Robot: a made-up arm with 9 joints. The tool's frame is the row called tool. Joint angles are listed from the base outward.
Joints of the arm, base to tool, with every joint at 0 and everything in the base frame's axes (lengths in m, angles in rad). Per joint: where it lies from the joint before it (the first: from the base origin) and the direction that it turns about. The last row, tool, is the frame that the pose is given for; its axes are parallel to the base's.
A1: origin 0 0 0.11 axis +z
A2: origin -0.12 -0.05 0 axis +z
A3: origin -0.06 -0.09 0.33 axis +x
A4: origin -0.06 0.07 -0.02 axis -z
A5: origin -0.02 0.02 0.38 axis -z
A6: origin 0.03 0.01 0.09 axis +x
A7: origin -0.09 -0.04 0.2 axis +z
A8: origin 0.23 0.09 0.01 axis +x
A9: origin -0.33 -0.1 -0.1 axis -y
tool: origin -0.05 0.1 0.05
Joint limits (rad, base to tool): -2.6..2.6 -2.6..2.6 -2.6..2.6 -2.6..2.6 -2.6..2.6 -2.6..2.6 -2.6..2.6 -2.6..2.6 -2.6..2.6
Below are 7 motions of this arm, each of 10 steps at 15 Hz.
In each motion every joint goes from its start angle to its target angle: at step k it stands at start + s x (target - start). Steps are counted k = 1, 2, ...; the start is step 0. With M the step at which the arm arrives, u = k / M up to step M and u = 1 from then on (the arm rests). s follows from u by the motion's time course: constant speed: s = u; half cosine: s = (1 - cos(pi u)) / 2; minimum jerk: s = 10 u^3 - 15 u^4 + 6 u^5.
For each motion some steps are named. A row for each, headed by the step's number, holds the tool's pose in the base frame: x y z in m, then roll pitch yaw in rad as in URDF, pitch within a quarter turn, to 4 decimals.
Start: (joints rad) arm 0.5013 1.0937 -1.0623 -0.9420 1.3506 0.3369 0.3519 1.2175 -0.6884
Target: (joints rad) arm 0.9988 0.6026 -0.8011 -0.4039 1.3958 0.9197 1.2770 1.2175 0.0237
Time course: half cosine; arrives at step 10
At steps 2, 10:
2: -0.5902 -0.4769 0.6643 0.5732 0.4047 2.0338
10: -0.3482 -0.6065 0.6451 0.6425 -0.5151 2.3344

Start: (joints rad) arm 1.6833 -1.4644 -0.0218 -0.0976 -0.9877 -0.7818 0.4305 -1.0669 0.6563
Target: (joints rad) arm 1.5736 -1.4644 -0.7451 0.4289 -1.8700 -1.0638 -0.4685 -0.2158 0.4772
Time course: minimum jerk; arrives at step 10
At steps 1, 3, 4, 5, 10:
1: -0.1905 -0.3260 1.0798 -1.5498 0.3937 2.3099
3: -0.2210 -0.2641 1.0532 -1.5198 0.3919 2.2017
4: -0.2460 -0.2054 1.0182 -1.4983 0.3809 2.1021
5: -0.2682 -0.1410 0.9674 -1.4753 0.3548 1.9994
10: -0.2917 0.0019 0.7912 -1.3615 0.2242 1.8135

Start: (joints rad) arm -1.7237 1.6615 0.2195 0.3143 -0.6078 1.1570 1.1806 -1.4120 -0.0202
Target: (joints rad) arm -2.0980 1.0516 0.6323 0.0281 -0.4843 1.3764 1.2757 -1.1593 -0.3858
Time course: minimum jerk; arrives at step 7
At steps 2, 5, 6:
2: -0.3017 -0.1874 0.7531 -0.1559 -1.1873 0.4230
5: -0.4366 0.0168 0.6434 0.8306 -1.1600 -0.8576
6: -0.4443 0.0644 0.6245 0.9613 -1.1534 -1.0348

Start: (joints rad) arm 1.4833 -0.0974 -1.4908 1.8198 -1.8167 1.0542 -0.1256 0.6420 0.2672
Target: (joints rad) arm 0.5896 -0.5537 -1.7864 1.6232 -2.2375 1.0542 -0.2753 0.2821 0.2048
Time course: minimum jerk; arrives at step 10
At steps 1, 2, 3, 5, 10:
1: -0.5408 -0.3142 0.4780 0.2128 -0.3127 1.2038
2: -0.5567 -0.2737 0.4743 0.1742 -0.2862 1.1439
3: -0.5806 -0.1845 0.4662 0.0928 -0.2290 1.0126
5: -0.5619 0.1033 0.4365 -0.1644 -0.0428 0.5590
10: -0.3004 0.4124 0.3798 -0.5618 0.2227 -0.2074

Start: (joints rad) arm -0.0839 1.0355 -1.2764 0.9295 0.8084 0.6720 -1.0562 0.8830 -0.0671
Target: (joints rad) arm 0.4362 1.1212 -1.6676 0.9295 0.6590 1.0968 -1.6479 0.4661 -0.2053
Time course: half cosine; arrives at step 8
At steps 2, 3, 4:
2: -0.6932 0.1502 0.4962 2.2989 -0.2202 -1.2945
3: -0.7074 0.0597 0.4635 2.2770 -0.1952 -1.1185
4: -0.7048 -0.0489 0.4264 2.2404 -0.1692 -0.9015

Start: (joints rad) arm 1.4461 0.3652 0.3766 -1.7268 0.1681 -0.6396 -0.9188 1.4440 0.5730
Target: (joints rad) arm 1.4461 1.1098 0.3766 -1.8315 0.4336 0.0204 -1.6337 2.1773 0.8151
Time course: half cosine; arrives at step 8
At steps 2, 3, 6, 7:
2: 0.3930 -0.4443 0.9518 2.0150 -0.4722 1.6029
3: 0.4067 -0.3936 1.0038 2.1173 -0.2362 1.6391
6: 0.3672 -0.1692 1.1536 2.2913 0.5409 1.7621
7: 0.3403 -0.1221 1.1737 2.2916 0.6852 1.7628

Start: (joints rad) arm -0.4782 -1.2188 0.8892 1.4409 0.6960 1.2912 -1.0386 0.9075 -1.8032
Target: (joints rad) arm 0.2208 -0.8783 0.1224 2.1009 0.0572 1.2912 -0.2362 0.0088 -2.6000
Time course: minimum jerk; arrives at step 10
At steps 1, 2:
1: -0.5375 0.2983 0.8977 2.8545 0.4095 -2.8754
2: -0.5360 0.2651 0.9117 2.8500 0.3224 -2.7589

